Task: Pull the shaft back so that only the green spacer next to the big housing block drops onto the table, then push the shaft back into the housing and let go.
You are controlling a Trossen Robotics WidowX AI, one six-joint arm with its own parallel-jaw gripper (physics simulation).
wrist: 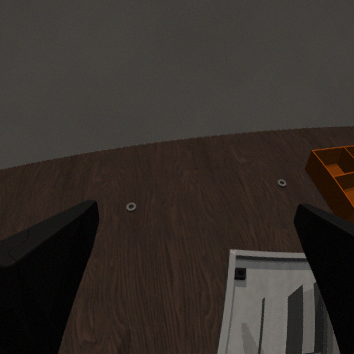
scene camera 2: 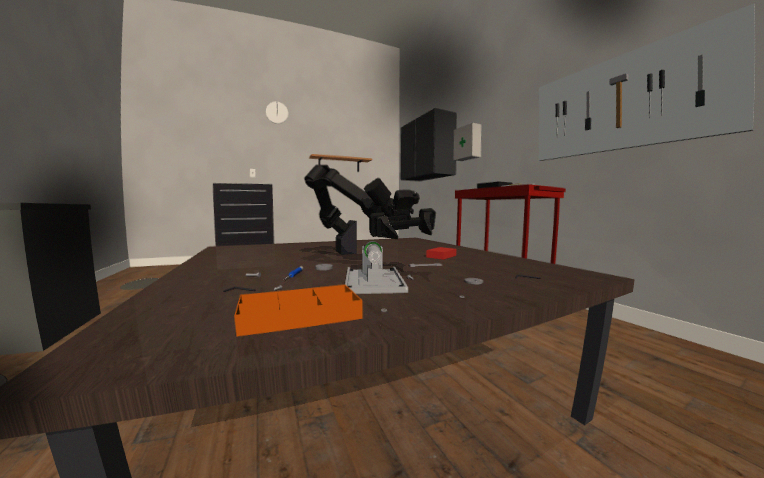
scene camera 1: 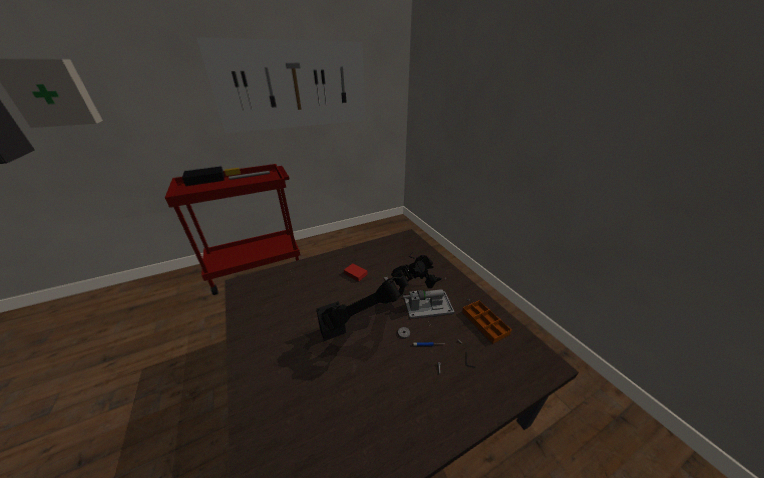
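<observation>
A pale grey fixture plate lies on the table, bearing grey upright blocks and a light grey cylinder. The green spacer shows as a thin ring up on the assembly, beside a block. The shaft and the big housing block cannot be told apart clearly at this size. My gripper is open and empty, above the table and higher than the assembly. In the wrist view the right finger hides part of the plate, and the spacer does not show there.
An orange compartment tray stands near the fixture. A red block, a blue screwdriver and a grey disc lie around. Two small washers lie beyond the fixture.
</observation>
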